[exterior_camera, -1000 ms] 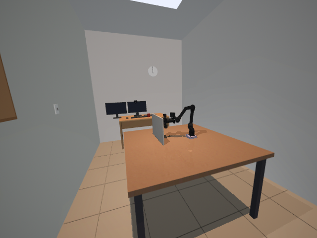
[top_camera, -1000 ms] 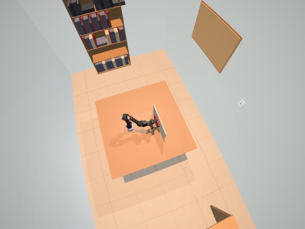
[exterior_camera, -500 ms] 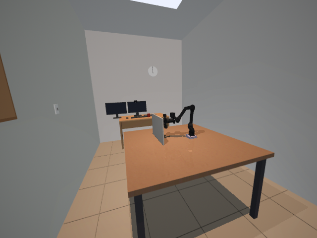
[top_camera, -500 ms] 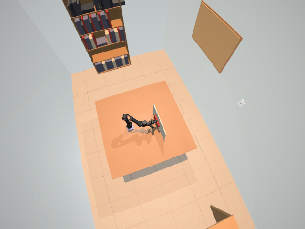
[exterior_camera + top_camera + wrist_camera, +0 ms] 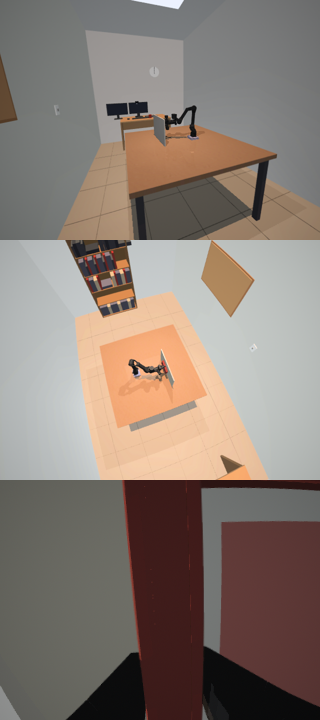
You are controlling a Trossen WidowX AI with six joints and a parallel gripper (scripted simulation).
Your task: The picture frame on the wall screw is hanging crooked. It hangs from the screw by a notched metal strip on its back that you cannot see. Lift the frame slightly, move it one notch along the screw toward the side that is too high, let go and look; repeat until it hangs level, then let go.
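Now: the red picture frame 50 mm below my gripper tip and 10 mm to the left of it. From my gripper tip the other things lie so: grey wall panel (70 mm below, 20 mm ahead, 10 mm to the right).
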